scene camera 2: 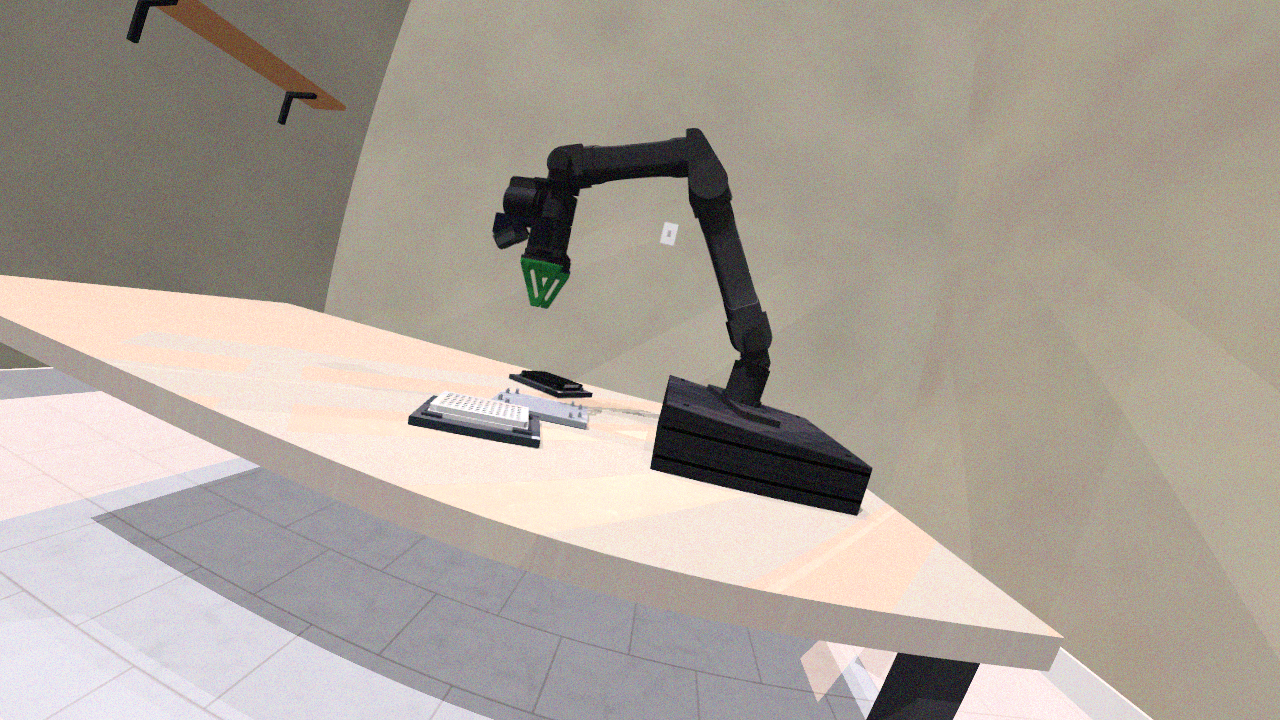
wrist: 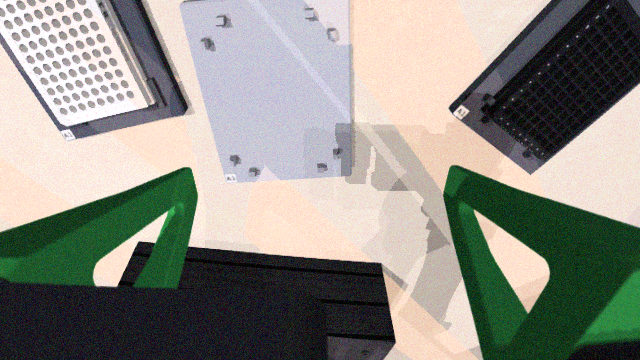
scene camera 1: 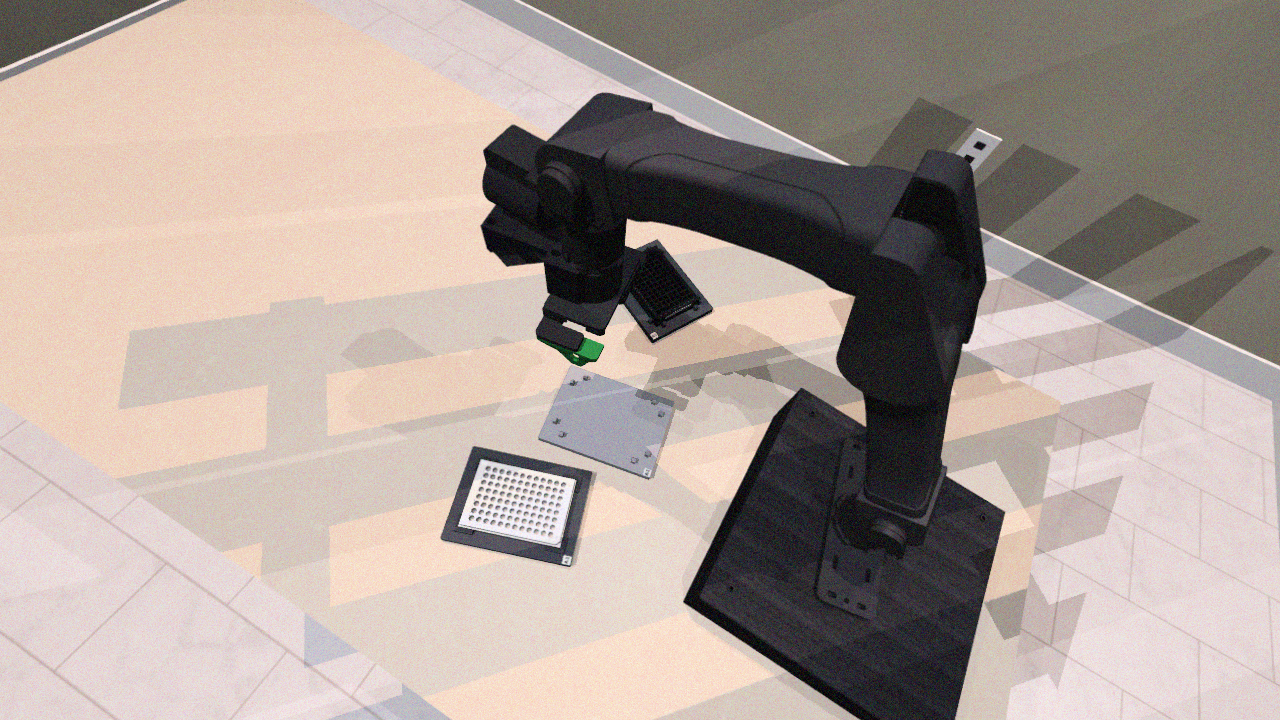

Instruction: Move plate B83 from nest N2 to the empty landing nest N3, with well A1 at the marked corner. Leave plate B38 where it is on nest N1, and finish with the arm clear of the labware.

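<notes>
My gripper point(scene camera 1: 580, 360) point(scene camera 2: 540, 304) point(wrist: 320, 180) is open, with green fingers wide apart and no object between them, high above the table. The empty grey nest point(scene camera 1: 608, 420) point(scene camera 2: 554, 410) point(wrist: 270, 100) has small posts and an A1 label point(scene camera 1: 647, 471) point(wrist: 230, 178) at one corner. A white well plate point(scene camera 1: 517, 501) point(scene camera 2: 478, 410) point(wrist: 65, 60) sits on a dark nest point(scene camera 1: 580, 514) point(wrist: 170, 92). A black well plate point(scene camera 1: 662, 282) point(scene camera 2: 552, 381) point(wrist: 575, 75) sits on another dark nest point(scene camera 1: 646, 324) point(wrist: 492, 132). Plate and nest numbers are not readable.
The arm's black base block point(scene camera 1: 742, 546) point(scene camera 2: 751, 456) point(wrist: 350, 280) stands beside the grey nest. The nests stand on the pale table point(scene camera 1: 179, 223) point(scene camera 2: 554, 501). In the second scene view, a wall shelf point(scene camera 2: 259, 58) hangs at the upper left.
</notes>
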